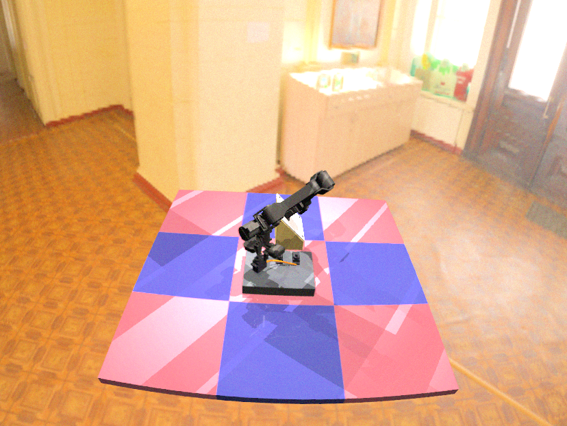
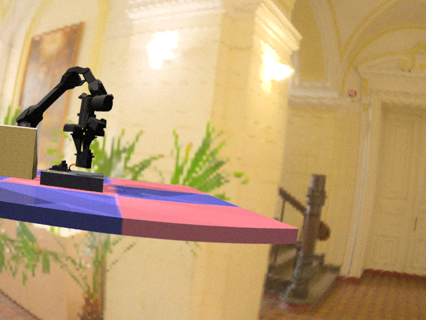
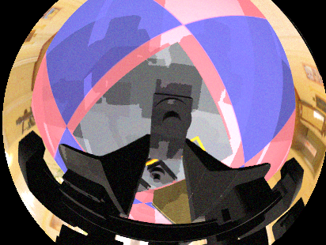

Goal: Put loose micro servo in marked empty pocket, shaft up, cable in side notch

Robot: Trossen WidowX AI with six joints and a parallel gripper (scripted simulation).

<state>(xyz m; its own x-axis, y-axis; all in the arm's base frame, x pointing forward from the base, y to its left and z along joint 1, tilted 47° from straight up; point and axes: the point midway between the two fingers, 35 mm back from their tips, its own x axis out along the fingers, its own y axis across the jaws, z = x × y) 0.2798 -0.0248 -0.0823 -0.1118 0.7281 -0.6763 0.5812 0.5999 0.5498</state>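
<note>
My gripper tip is 1 cm short of the dark grey deck, 7 cm to the right of it and 10 cm above it.
</note>
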